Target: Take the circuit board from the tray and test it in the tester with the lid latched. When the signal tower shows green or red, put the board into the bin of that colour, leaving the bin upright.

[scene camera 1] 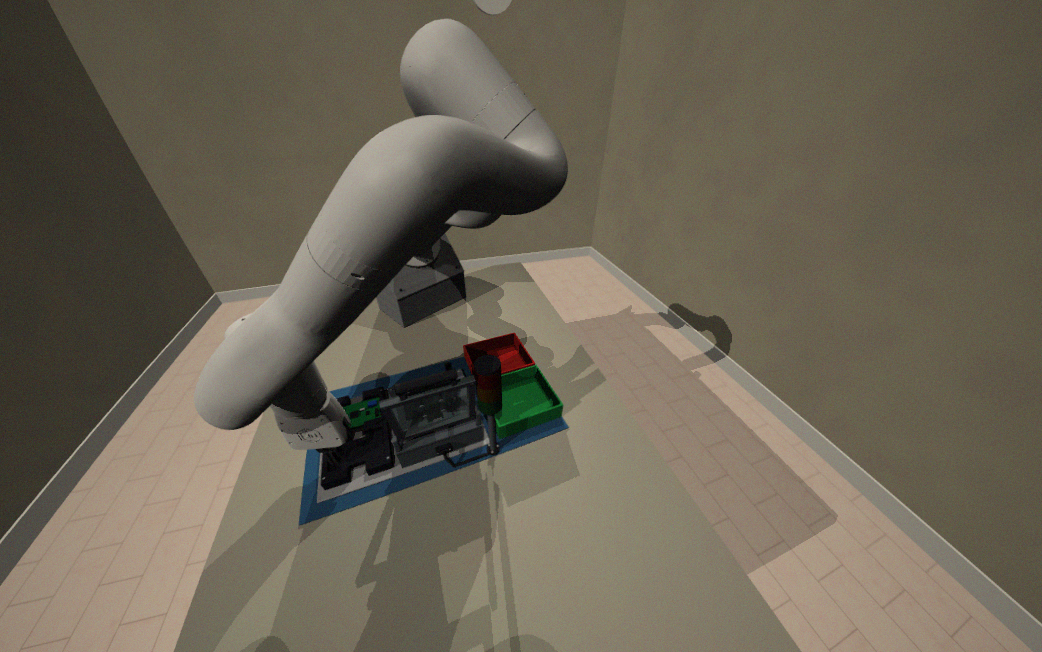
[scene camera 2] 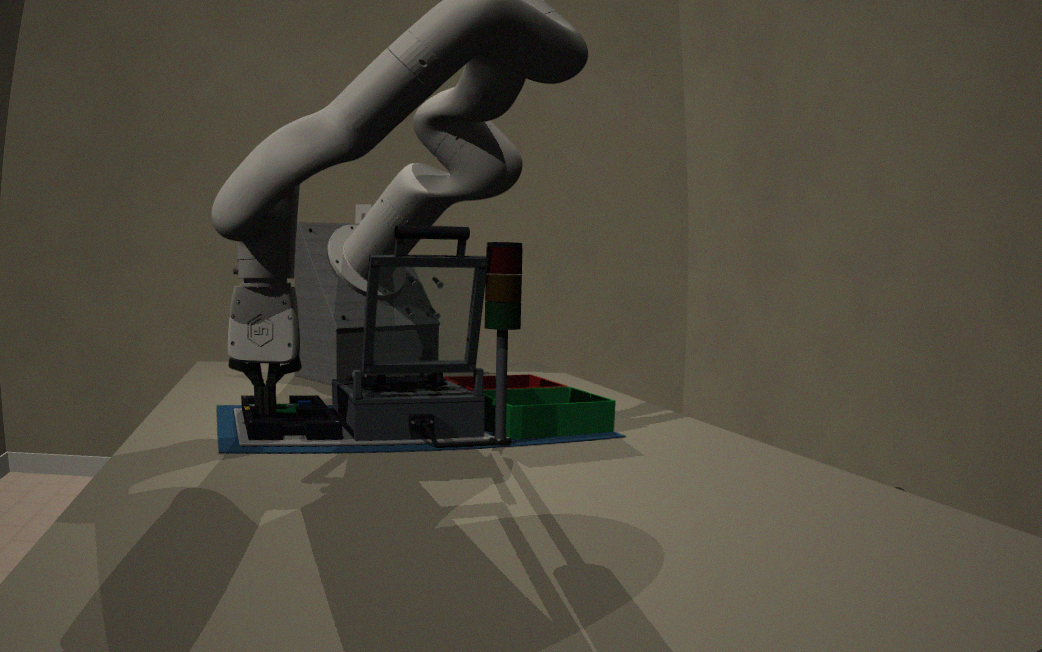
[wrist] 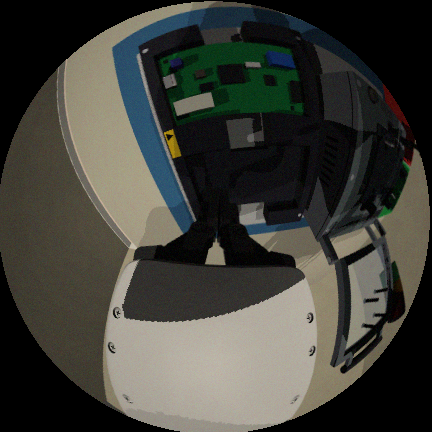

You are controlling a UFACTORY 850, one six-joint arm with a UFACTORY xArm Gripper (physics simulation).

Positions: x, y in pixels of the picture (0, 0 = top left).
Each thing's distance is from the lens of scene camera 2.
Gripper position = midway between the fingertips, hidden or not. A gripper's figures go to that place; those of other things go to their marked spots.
my gripper (scene camera 2: 265, 414): 103 cm
green bin (scene camera 2: 556, 411): 107 cm
